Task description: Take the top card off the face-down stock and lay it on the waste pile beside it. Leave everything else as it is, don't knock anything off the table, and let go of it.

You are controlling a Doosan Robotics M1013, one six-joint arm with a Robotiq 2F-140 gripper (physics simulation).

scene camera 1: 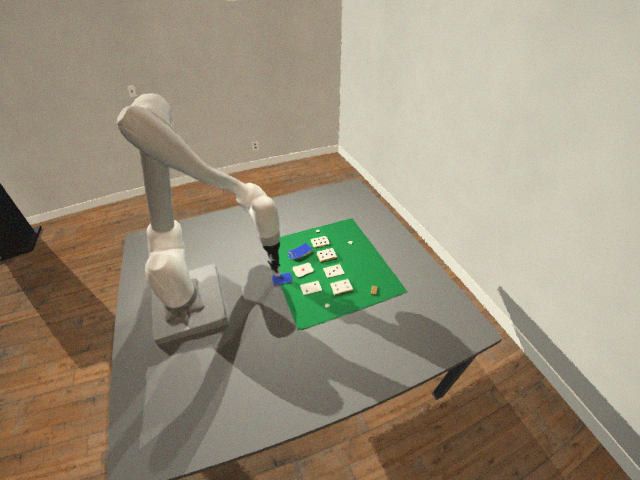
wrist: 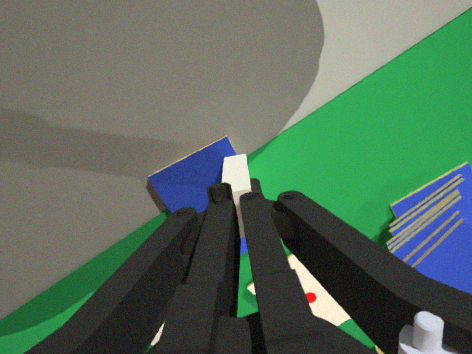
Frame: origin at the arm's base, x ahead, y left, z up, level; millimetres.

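Where they show: gripper, fingertip midpoint: [scene camera 1: 277, 275] [wrist: 237, 173]; arm's base at its link origin: [scene camera 1: 182, 300].
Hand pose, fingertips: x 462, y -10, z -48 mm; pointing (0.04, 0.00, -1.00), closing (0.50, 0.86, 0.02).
Note:
Each offset is from my fingertips to the top centre of the thing. Level surfaces: height alone.
My gripper [scene camera 1: 277, 273] [wrist: 237, 173] is shut, pointing down at a blue rectangular stack or box {dy -29, dx +11, dz +3 mm} [scene camera 1: 286, 279] [wrist: 187, 175] that lies across the mat's edge nearest the robot base. A pale block shows at the fingertips; no card shows between them. I cannot tell whether the tips touch the blue top. A fanned blue face-down pile {dy +87, dx +174, dz +25 mm} [scene camera 1: 300, 251] [wrist: 445, 250] lies on the mat, at the right edge of the wrist view. A small face-up pile with a red spot {dy -24, dx +126, dz +4 mm} [scene camera 1: 302, 269] [wrist: 324, 305] lies between the two blue things, partly hidden by the fingers in the wrist view.
The green mat {dz -2 mm} [scene camera 1: 364, 266] [wrist: 320, 165] lies on the grey table {dz -4 mm} [scene camera 1: 248, 387]. Face-up cards with black spots {dy +13, dx +274, dz +13 mm} [scene camera 1: 326, 254] {dy -96, dx +257, dz +1 mm} [scene camera 1: 333, 270] {dy -205, dx +240, dz +10 mm} [scene camera 1: 341, 287] {dy -141, dx +112, dz +1 mm} [scene camera 1: 310, 287] lie on it. A small orange-brown block {dy -292, dx +366, dz +6 mm} [scene camera 1: 374, 290] and small white discs {dy -268, dx +132, dz +2 mm} [scene camera 1: 326, 305] {dy +45, dx +435, dz +2 mm} [scene camera 1: 349, 242] lie near its edges.

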